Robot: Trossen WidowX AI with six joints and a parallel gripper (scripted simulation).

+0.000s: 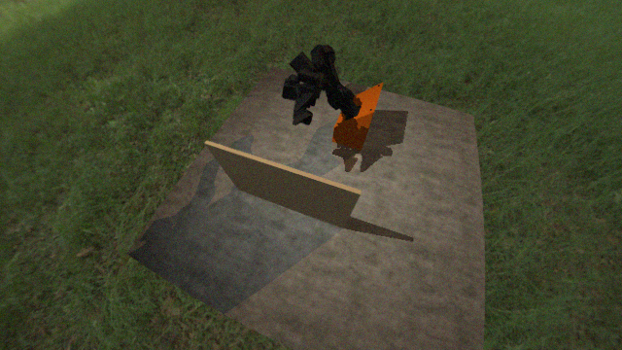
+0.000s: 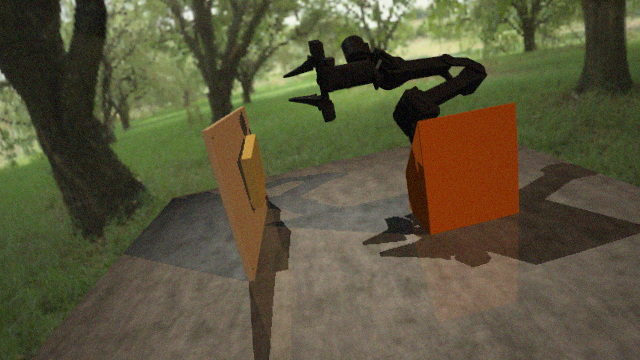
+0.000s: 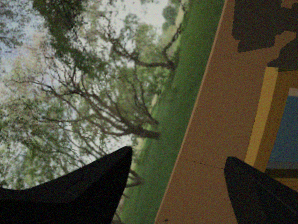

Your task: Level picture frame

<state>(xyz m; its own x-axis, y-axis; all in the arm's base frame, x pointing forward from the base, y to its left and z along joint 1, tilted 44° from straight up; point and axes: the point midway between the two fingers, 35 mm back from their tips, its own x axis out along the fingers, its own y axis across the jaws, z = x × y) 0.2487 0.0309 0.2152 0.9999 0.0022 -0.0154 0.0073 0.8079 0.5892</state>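
Right now my gripper tip is 170 mm above the picture frame and 130 mm short of it. From my gripper tip the other things lie so: wall board 180 mm below, 140 mm ahead.
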